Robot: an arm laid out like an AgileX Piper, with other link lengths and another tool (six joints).
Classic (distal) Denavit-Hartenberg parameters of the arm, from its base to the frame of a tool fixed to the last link. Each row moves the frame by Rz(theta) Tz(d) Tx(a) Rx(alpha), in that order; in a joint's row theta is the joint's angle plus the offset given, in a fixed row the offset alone. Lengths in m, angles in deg.
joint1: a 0  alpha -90  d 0.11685  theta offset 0
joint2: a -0.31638  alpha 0  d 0  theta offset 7.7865
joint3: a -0.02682  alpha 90  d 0  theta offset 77.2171
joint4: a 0  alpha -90  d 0.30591  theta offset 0
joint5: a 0  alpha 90  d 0  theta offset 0
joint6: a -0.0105  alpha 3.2  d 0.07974  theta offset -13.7
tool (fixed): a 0  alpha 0  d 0.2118  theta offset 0
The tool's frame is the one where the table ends.
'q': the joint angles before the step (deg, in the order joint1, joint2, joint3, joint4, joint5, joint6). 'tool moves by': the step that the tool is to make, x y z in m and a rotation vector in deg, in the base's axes. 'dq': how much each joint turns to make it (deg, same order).
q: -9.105, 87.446, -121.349, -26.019, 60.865, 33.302
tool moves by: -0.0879, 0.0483, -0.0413, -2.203, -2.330, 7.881
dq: 0.009, -26.333, 35.252, 4.616, -13.606, -2.766
